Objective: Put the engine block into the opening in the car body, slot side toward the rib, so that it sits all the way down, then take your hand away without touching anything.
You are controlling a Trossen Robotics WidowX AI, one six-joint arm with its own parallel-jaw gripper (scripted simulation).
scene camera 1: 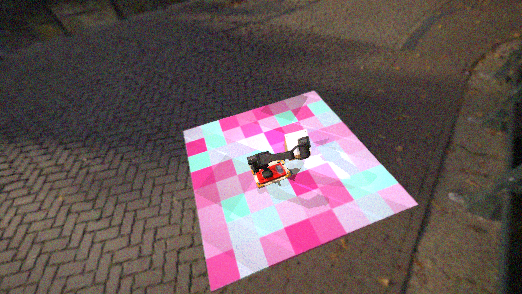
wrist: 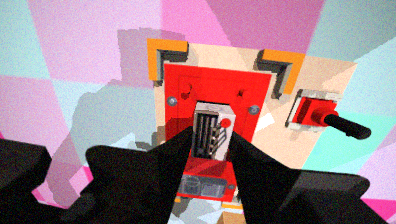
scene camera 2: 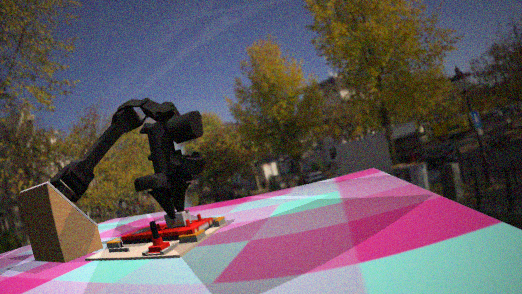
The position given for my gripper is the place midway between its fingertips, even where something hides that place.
Scene:
My gripper (scene camera 2: 177, 217) holds an engine block (wrist: 213, 124).

